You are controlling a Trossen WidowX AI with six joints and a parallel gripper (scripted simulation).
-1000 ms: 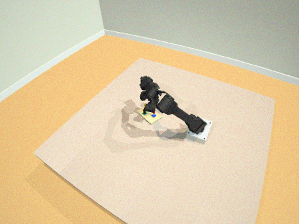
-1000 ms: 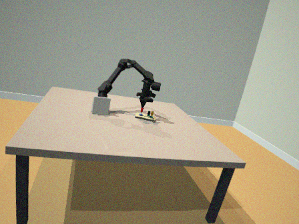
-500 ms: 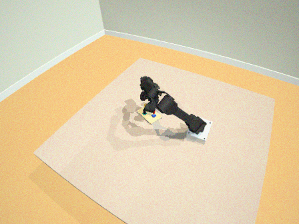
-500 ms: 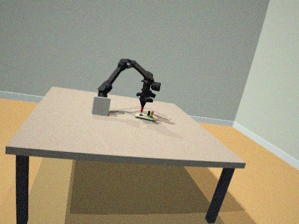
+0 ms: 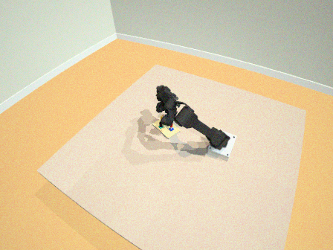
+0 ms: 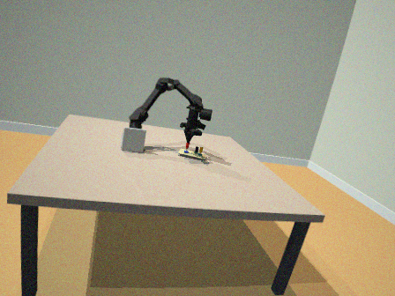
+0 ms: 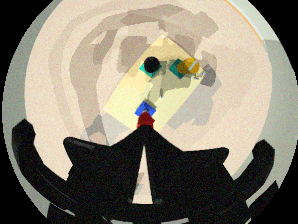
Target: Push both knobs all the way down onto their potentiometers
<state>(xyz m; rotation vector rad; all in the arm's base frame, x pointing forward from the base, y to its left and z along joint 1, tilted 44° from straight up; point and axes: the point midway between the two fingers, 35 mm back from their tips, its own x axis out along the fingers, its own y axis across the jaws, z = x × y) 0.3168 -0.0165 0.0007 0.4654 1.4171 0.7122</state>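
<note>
The yellow knob is 8 cm ahead of my gripper tip, 3 cm to the right of it and 2 cm below it. Round my gripper tip: red knob 1 cm below.
</note>
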